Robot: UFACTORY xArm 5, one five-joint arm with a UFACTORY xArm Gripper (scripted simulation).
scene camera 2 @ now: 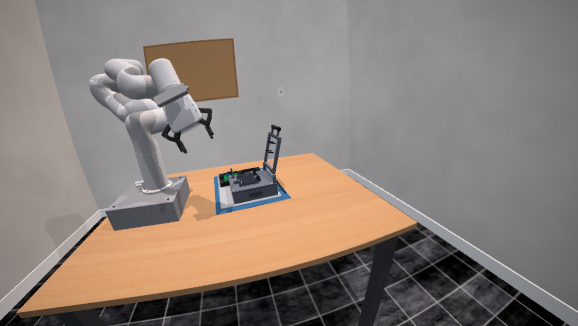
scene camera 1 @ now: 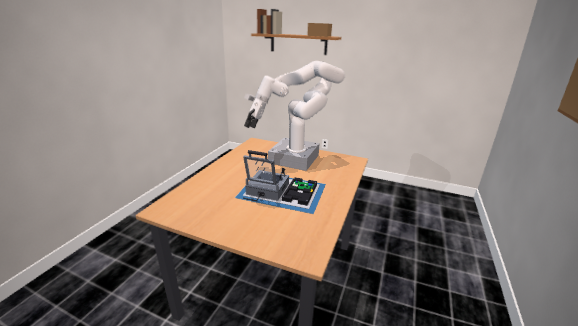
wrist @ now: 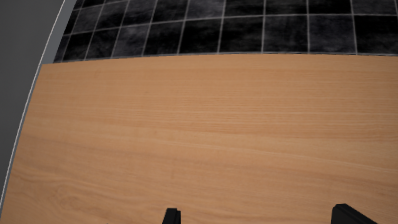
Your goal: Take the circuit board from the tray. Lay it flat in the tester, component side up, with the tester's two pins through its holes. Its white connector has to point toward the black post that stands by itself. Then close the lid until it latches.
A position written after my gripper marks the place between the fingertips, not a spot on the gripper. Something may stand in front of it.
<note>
I see my gripper [scene camera 2: 198, 145] and a lid [scene camera 1: 262, 170].
</note>
